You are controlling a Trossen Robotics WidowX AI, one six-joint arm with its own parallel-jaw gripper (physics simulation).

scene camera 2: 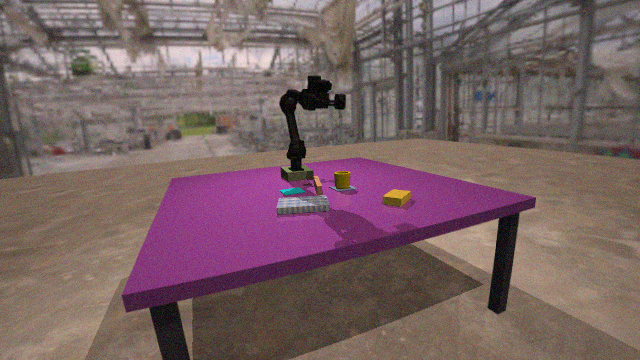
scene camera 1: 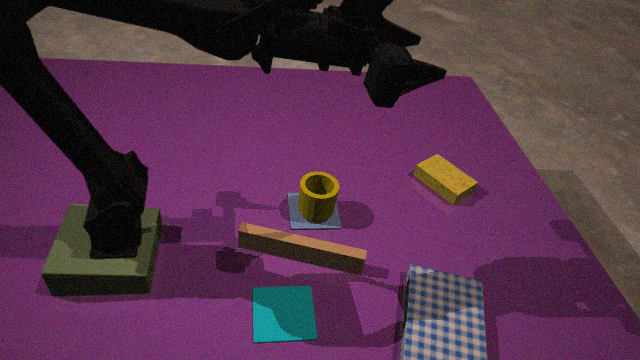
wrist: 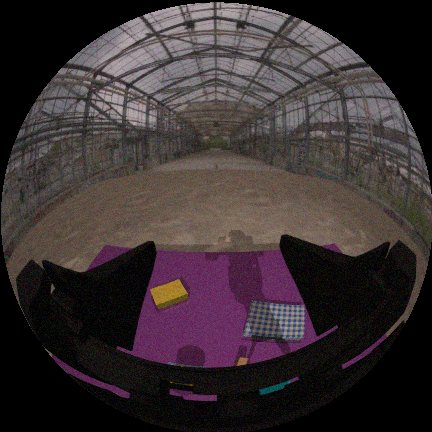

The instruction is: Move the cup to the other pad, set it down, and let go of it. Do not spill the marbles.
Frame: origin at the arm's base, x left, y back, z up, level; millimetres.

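Seen in the pictures: gripper, fingertip midpoint: (scene camera 2: 334,103) (scene camera 1: 431,56) (wrist: 218,245); arm's base, origin of the base link: (scene camera 2: 296,169) (scene camera 1: 115,241).
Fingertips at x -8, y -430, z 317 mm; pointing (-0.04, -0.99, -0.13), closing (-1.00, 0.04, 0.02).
Pixels of each thing's top centre, then the offset from my fingertips to it. "pt": a spot on its surface instead.
- yellow cup, middle of its top: (scene camera 1: 319,184) (scene camera 2: 342,172) dz -293, dx +84, dy +95 mm
- blue-grey pad, middle of its top: (scene camera 1: 313,209) (scene camera 2: 343,187) dz -362, dx +88, dy +97 mm
- teal pad, middle of its top: (scene camera 1: 283,312) (wrist: 273,390) (scene camera 2: 292,190) dz -362, dx -120, dy +185 mm
- wooden bar, surface spot: (scene camera 1: 300,247) pt dz -329, dx -25, dy +146 mm
- yellow sponge-like block, middle of its top: (scene camera 1: 447,173) (wrist: 167,291) (scene camera 2: 397,193) dz -336, dx +140, dy -193 mm
- blue-and-white checked block, middle of its top: (scene camera 1: 446,318) (wrist: 277,319) (scene camera 2: 302,201) dz -341, dx -178, dy -54 mm
The yellow cup (scene camera 1: 316,206) (scene camera 2: 342,180) stands upright on the blue-grey pad (scene camera 1: 296,222) (scene camera 2: 351,189). Its inside looks dark in the first scene view, and I cannot make out the marbles. The teal pad (scene camera 1: 285,314) (scene camera 2: 292,191) lies flat with bare top, partly in shadow; a strip of this teal pad (wrist: 275,388) shows low in the wrist view. My gripper (scene camera 1: 432,56) (scene camera 2: 344,101) (wrist: 218,245) is open and empty, high above the table and clear of the cup. In the wrist view the gripper body hides most of the cup.
A wooden bar (scene camera 1: 300,247) (scene camera 2: 318,185) (wrist: 242,361) lies between the two pads. A yellow sponge-like block (scene camera 1: 445,177) (scene camera 2: 396,197) (wrist: 169,294) lies beyond the cup. A blue-and-white checked block (scene camera 1: 445,315) (scene camera 2: 303,204) (wrist: 275,320) lies beyond the teal pad. The arm stands on a green base (scene camera 1: 60,250).
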